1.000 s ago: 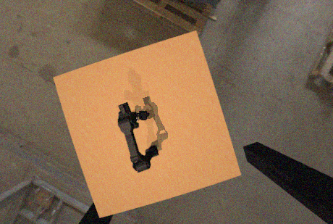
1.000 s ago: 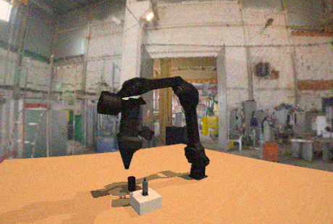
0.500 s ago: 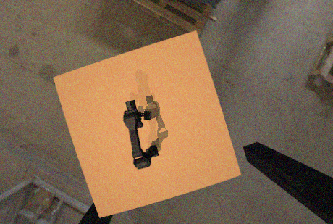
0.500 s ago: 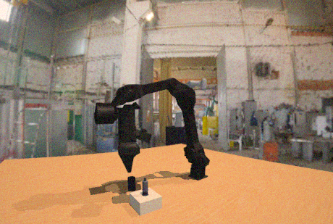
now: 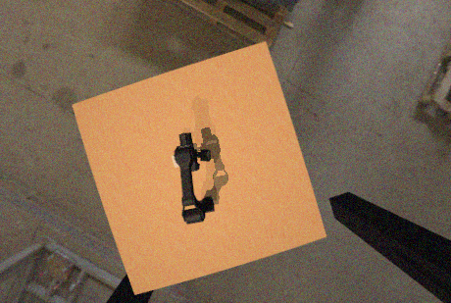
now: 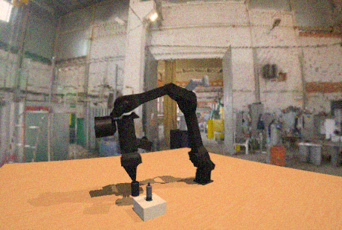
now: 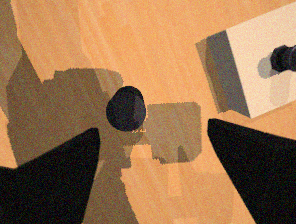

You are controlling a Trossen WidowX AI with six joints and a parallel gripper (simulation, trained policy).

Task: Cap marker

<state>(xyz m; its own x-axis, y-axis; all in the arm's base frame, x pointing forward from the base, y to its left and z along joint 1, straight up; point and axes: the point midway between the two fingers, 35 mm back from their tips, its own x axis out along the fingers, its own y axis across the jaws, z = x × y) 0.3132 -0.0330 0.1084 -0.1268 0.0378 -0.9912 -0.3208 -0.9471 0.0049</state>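
Now: gripper tip 50 mm above the dark cap, 10 mm to the left of it and 10 mm past it. From my gripper tip the other things lie so: holder block: 110 mm to the left, 50 mm below.
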